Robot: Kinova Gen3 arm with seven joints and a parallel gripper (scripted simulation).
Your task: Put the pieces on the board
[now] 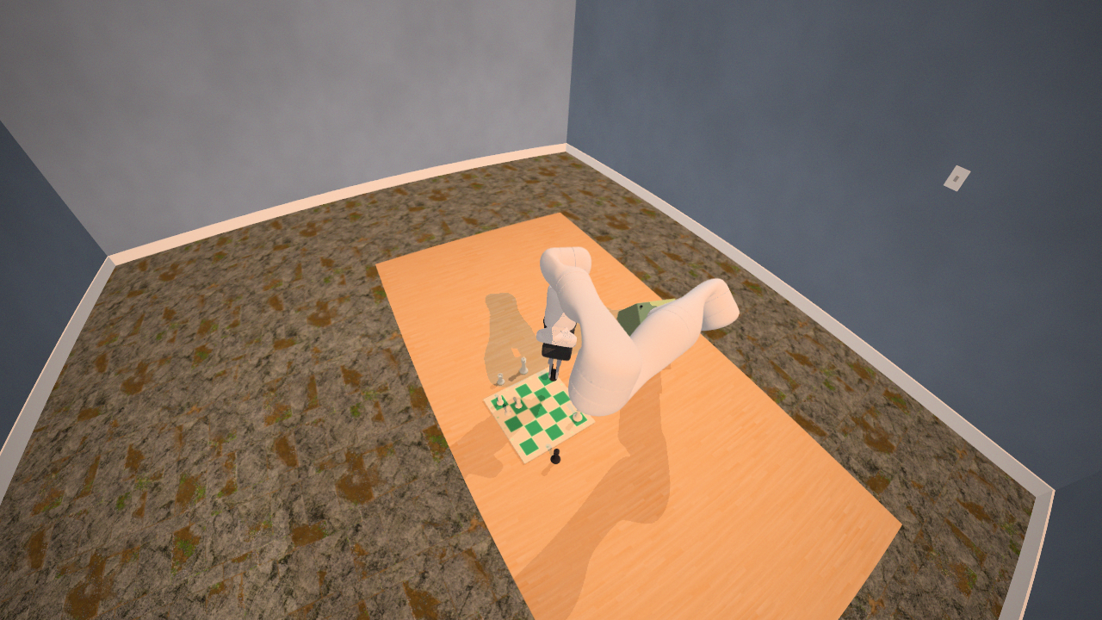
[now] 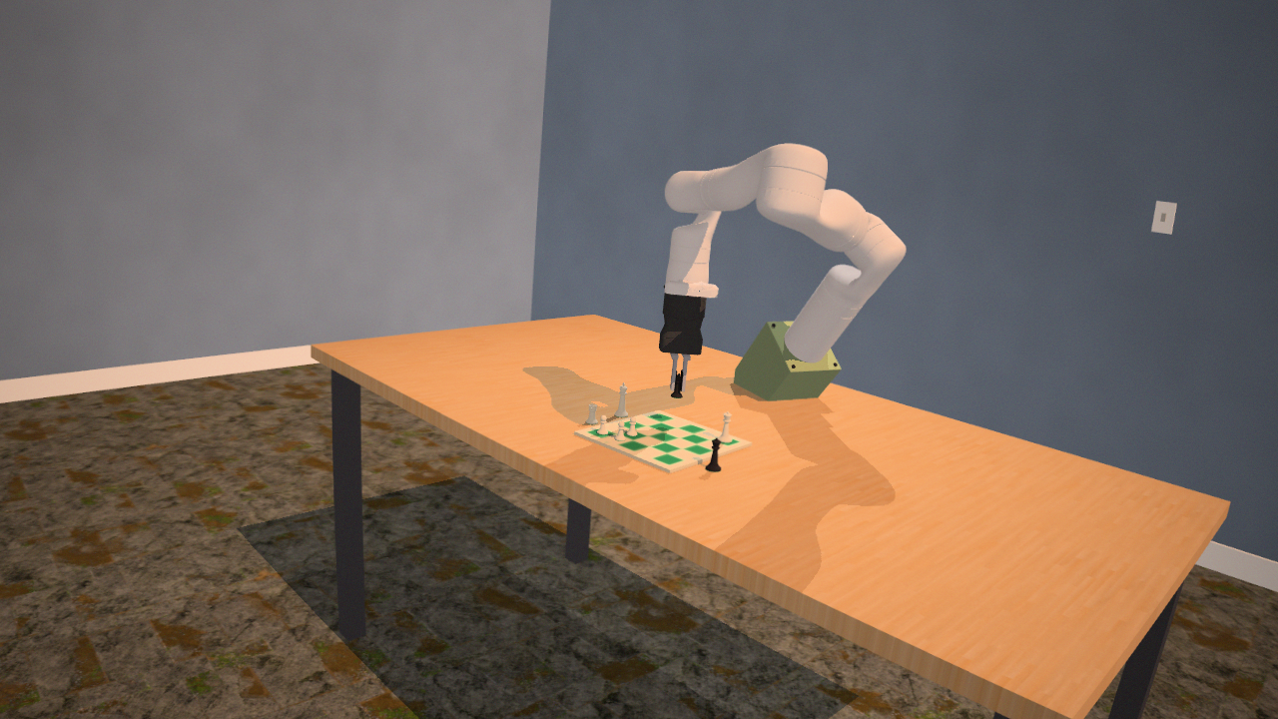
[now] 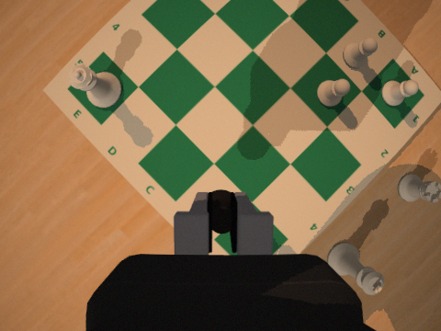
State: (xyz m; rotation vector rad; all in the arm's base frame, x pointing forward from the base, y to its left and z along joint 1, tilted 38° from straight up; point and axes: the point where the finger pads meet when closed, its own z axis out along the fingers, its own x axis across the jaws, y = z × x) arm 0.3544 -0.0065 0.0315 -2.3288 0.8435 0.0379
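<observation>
The chessboard is 60 mm ahead of my hand, 50 mm to the left of it and 80 mm below it. From my hand the other things lie so: white king (50 mm ahead, 100 mm to the right, 60 mm below); black bishop (10 mm below); white rook (120 mm ahead, 80 mm to the right, 70 mm below).
</observation>
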